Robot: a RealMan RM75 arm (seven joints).
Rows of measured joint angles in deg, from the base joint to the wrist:
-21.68 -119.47 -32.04 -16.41 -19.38 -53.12 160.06
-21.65 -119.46 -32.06 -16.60 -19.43 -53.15 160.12
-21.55 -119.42 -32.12 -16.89 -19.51 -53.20 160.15
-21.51 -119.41 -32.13 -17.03 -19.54 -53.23 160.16
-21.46 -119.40 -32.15 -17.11 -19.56 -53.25 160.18
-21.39 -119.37 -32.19 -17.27 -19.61 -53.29 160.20
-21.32 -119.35 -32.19 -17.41 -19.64 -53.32 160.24
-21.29 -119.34 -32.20 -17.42 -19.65 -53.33 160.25
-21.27 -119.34 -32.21 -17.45 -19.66 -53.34 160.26
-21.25 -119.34 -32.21 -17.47 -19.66 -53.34 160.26
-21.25 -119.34 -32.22 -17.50 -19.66 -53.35 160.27
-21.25 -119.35 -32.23 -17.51 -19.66 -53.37 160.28
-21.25 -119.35 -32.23 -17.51 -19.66 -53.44 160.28
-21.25 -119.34 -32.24 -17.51 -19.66 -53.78 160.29
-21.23 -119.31 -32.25 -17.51 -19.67 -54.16 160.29
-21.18 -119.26 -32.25 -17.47 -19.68 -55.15 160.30
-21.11 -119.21 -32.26 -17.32 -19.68 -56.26 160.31
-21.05 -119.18 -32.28 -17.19 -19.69 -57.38 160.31
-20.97 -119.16 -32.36 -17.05 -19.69 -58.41 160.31
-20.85 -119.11 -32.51 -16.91 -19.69 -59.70 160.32
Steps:
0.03 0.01 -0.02 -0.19 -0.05 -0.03 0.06
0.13 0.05 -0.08 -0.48 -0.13 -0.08 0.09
0.17 0.06 -0.09 -0.62 -0.16 -0.11 0.10
0.22 0.07 -0.11 -0.70 -0.18 -0.13 0.12
0.29 0.10 -0.15 -0.86 -0.23 -0.17 0.14
0.36 0.12 -0.15 -1.00 -0.26 -0.20 0.18
0.39 0.13 -0.16 -1.01 -0.27 -0.21 0.19
0.41 0.13 -0.17 -1.04 -0.28 -0.22 0.20
0.43 0.13 -0.17 -1.06 -0.28 -0.22 0.20
0.43 0.13 -0.18 -1.09 -0.28 -0.23 0.21
0.43 0.12 -0.19 -1.10 -0.28 -0.25 0.22
0.43 0.12 -0.19 -1.10 -0.28 -0.32 0.22
0.43 0.13 -0.20 -1.10 -0.28 -0.66 0.23
0.45 0.16 -0.21 -1.10 -0.29 -1.04 0.23
0.50 0.21 -0.21 -1.06 -0.30 -2.03 0.24
0.57 0.26 -0.22 -0.91 -0.30 -3.14 0.25
0.63 0.29 -0.24 -0.78 -0.31 -4.26 0.25
0.71 0.31 -0.32 -0.64 -0.31 -5.29 0.25
0.83 0.36 -0.47 -0.50 -0.31 -6.58 0.26

